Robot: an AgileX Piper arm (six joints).
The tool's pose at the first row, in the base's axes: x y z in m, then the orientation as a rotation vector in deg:
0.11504 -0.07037 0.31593 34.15 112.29 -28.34
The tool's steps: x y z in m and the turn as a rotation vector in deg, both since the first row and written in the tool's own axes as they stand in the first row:
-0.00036 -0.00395 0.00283 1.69 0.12 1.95
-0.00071 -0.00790 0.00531 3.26 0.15 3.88
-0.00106 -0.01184 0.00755 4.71 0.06 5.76
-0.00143 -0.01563 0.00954 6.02 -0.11 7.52
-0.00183 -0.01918 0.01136 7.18 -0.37 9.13
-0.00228 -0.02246 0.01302 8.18 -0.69 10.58
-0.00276 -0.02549 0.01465 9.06 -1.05 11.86
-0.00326 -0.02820 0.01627 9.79 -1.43 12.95
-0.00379 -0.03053 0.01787 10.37 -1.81 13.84
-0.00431 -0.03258 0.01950 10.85 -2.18 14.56
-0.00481 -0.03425 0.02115 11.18 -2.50 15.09
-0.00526 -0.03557 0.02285 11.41 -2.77 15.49
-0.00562 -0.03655 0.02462 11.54 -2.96 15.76
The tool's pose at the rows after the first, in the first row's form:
0.11479 -0.07521 0.31539 37.11 111.39 -28.80
0.11429 -0.07984 0.31498 39.94 110.39 -29.16
0.11364 -0.08433 0.31468 42.58 109.27 -29.44
0.11290 -0.08856 0.31449 44.98 108.13 -29.67
0.11220 -0.09250 0.31438 47.09 106.96 -29.85
0.11157 -0.09615 0.31436 48.92 105.82 -29.99
0.11108 -0.09959 0.31436 50.50 104.73 -30.11
0.11079 -0.10277 0.31435 51.79 103.72 -30.21
0.11072 -0.10565 0.31434 52.79 102.83 -30.29
0.11083 -0.10832 0.31429 53.59 102.05 -30.37
0.11118 -0.11069 0.31418 54.13 101.43 -30.42
0.11175 -0.11280 0.31397 54.52 100.94 -30.44
0.11254 -0.11467 0.31362 54.76 100.61 -30.43

